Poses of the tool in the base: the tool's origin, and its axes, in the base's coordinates. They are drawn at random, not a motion.
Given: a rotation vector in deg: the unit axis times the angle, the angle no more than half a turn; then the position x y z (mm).
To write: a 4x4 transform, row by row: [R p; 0 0 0 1], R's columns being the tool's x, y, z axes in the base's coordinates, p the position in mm. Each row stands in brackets. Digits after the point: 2 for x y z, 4 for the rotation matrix.
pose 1, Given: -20.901 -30.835 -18.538 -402.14 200.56 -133.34
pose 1, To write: [[0.8114 0.3898 -0.4356 -402.14], [-0.2019 0.8863 0.4169 200.56], [0.5486 -0.2503 0.7978 -133.34], [0 0 0 1]]
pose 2, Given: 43.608 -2.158 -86.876 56.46 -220.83 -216.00
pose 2, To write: [[0.1006 0.8752 -0.4732 56.46], [-0.8976 -0.1253 -0.4226 -220.83], [-0.4292 0.4673 0.7730 -216.00], [0 0 0 1]]
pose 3, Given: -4.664 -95.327 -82.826 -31.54 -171.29 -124.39
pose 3, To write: [[-0.5908 0.5721 -0.5689 -31.54], [-0.4834 0.3135 0.8173 -171.29], [0.6460 0.7579 0.0913 -124.39], [0 0 0 1]]
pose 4, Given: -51.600 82.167 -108.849 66.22 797.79 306.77
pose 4, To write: [[-0.5984 0.0551 0.7993 66.22], [-0.7838 -0.2470 -0.5698 797.79], [0.1661 -0.9674 0.1910 306.77], [0 0 0 1]]
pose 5, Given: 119.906 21.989 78.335 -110.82 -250.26 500.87
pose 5, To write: [[0.4268 -0.0825 0.9006 -110.82], [0.5391 -0.7763 -0.3266 -250.26], [0.7261 0.6249 -0.2868 500.87], [0 0 0 1]]
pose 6, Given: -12.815 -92.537 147.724 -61.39 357.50 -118.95
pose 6, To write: [[-0.9851 0.0006 -0.1718 -61.39], [0.1543 -0.4364 -0.8864 357.50], [-0.0756 -0.8997 0.4298 -118.95], [0 0 0 1]]
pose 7, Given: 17.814 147.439 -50.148 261.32 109.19 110.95
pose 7, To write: [[-0.8940 0.3314 0.3015 261.32], [0.0788 0.7788 -0.6223 109.19], [-0.4411 -0.5325 -0.7224 110.95], [0 0 0 1]]
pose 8, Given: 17.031 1.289 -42.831 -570.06 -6.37 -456.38
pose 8, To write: [[0.7351 0.6726 -0.0851 -570.06], [-0.6663 0.6935 -0.2741 -6.37], [-0.1254 0.2582 0.9579 -456.38], [0 0 0 1]]
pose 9, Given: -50.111 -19.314 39.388 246.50 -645.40 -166.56
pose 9, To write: [[0.7384 -0.4112 -0.5344 246.50], [0.6743 0.4478 0.5871 -645.40], [-0.0021 -0.7939 0.6080 -166.56], [0 0 0 1]]
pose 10, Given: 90.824 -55.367 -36.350 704.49 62.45 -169.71
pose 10, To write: [[0.5205 -0.2507 -0.8162 704.49], [-0.8486 -0.0461 -0.5270 62.45], [0.0945 0.9670 -0.2368 -169.71], [0 0 0 1]]
